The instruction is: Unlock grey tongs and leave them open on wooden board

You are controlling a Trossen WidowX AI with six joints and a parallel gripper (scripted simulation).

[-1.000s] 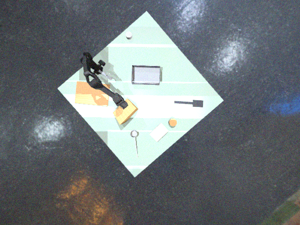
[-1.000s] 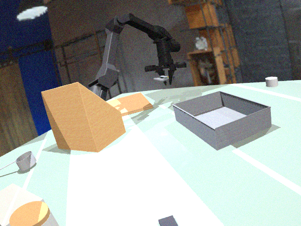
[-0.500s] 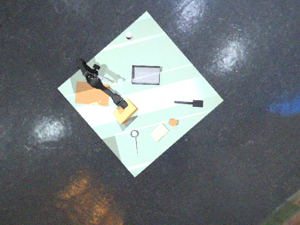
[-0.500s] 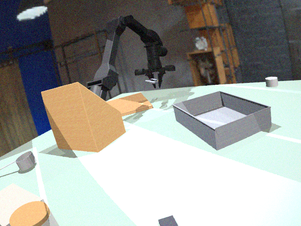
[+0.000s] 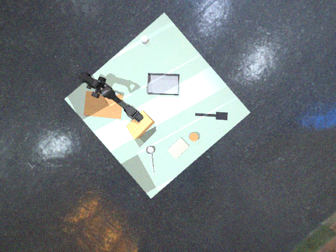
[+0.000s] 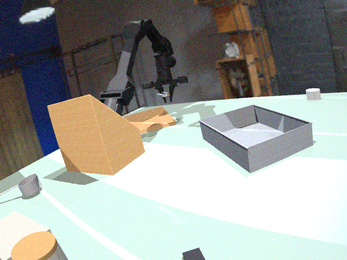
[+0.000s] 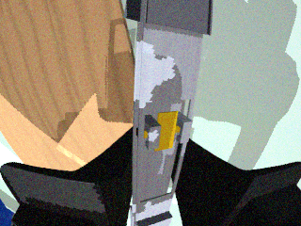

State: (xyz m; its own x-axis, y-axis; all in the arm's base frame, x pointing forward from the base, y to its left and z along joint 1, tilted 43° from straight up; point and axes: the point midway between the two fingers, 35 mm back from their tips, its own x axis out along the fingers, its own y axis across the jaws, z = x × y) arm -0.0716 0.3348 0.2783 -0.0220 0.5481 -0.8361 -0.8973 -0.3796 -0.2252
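Right now the wooden board is 110 mm behind my gripper tip, 70 mm to the right of it and 50 mm below it. Also, from my gripper tip: cream pad (880 mm to the right, 130 mm ahead, 50 mm below); then grey roasting tin (450 mm ahead, 330 mm to the right, 30 mm below); then yellow lock piece (30 mm to the left, 30 mm above, 10 mm behind).
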